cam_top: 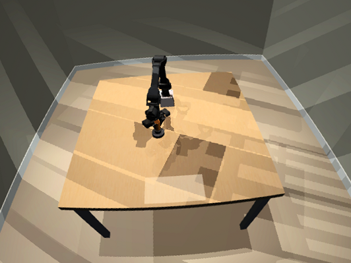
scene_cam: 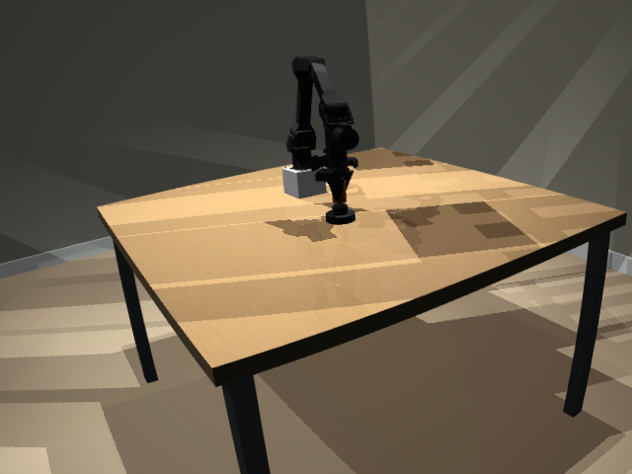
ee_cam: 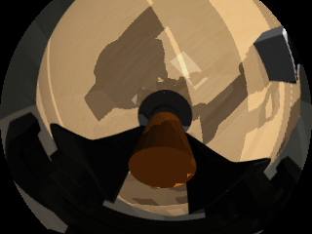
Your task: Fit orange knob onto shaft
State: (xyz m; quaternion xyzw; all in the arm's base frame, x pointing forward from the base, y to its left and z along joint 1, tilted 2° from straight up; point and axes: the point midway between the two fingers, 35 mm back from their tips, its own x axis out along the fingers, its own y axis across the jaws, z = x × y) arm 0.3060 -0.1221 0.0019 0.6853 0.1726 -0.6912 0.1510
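Now: gripper tip 30 mm above the round pedestal. The rest, counted from my gripper tip: orange knob: 30 mm above.
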